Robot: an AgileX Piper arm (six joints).
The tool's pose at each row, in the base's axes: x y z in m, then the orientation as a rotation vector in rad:
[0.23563, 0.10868, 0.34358, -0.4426, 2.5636, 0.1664]
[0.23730, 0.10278, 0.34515, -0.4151, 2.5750, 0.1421]
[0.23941, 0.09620, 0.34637, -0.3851, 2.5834, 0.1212]
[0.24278, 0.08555, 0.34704, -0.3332, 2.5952, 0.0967]
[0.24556, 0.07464, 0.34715, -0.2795, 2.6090, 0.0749]
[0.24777, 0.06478, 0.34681, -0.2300, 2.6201, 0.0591]
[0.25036, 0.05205, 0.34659, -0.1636, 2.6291, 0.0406]
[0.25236, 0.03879, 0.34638, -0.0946, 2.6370, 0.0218]
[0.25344, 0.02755, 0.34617, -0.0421, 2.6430, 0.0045]
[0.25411, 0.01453, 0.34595, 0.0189, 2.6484, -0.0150]
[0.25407, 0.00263, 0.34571, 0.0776, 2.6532, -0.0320]
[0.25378, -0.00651, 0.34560, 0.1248, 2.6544, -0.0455]
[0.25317, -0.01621, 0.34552, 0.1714, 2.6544, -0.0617]
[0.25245, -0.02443, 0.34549, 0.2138, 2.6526, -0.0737]
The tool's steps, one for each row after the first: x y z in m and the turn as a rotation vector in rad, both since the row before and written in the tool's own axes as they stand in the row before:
[-0.00053, -0.00606, -0.00174, 0.0222, 0.0081, 0.0162]
[-0.00061, -0.00688, -0.00122, 0.0205, 0.0049, 0.0181]
[-0.00048, -0.01116, -0.00064, 0.0272, 0.0059, 0.0332]
[-0.00001, -0.01126, -0.00018, 0.0253, 0.0086, 0.0352]
[0.00011, -0.01010, 0.00033, 0.0202, 0.0070, 0.0330]
[-0.00018, -0.01299, 0.00037, 0.0253, 0.0047, 0.0442]
[-0.00019, -0.01341, 0.00037, 0.0259, 0.0050, 0.0459]
[-0.00013, -0.01129, 0.00034, 0.0218, 0.0049, 0.0343]
[-0.00010, -0.01303, 0.00037, 0.0248, 0.0054, 0.0398]
[0.00002, -0.01190, 0.00036, 0.0225, 0.0060, 0.0385]
[-0.00014, -0.00914, 0.00029, 0.0180, 0.0030, 0.0310]
[-0.00021, -0.00971, 0.00031, 0.0197, 0.0024, 0.0301]
[-0.00026, -0.00824, 0.00030, 0.0160, 0.0011, 0.0279]

